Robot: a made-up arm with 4 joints.
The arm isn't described. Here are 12 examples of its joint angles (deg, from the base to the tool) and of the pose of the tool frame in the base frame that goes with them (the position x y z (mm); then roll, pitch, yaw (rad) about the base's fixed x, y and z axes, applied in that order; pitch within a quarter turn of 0, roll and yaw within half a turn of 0).
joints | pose
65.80 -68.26 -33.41 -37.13 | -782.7 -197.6 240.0 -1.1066 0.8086 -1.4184
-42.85 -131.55 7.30 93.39 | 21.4 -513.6 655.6 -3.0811 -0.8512 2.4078
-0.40 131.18 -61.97 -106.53 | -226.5 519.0 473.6 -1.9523 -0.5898 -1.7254
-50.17 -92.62 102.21 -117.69 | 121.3 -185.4 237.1 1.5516 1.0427 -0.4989
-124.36 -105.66 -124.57 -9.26 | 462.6 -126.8 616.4 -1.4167 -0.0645 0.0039
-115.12 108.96 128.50 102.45 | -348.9 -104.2 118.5 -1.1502 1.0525 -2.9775
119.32 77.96 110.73 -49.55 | 36.5 88.2 -226.5 1.7216 -1.0568 2.1438
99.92 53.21 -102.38 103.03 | 32.3 314.1 -104.8 -1.7402 0.7054 3.0320
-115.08 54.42 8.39 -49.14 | -153.6 -32.9 -450.1 0.6825 -0.7351 2.5190
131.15 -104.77 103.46 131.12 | -396.4 333.2 309.4 1.4394 -1.1006 2.7681
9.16 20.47 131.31 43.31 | -32.2 -286.2 -326.0 2.2688 -0.2757 -2.2533
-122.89 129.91 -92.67 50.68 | -86.5 -471.5 39.6 1.5404 0.1884 -2.5375
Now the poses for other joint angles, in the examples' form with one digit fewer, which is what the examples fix.
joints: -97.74 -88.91 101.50 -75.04
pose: 212 -37 380 -1.585 1.291 -2.819
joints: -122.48 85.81 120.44 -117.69
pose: 63 -138 22 -1.642 -1.023 -3.044
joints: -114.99 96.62 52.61 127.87
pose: -415 -334 129 -1.673 0.815 -2.131
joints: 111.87 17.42 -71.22 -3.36
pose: -178 427 -461 0.853 1.085 -1.141
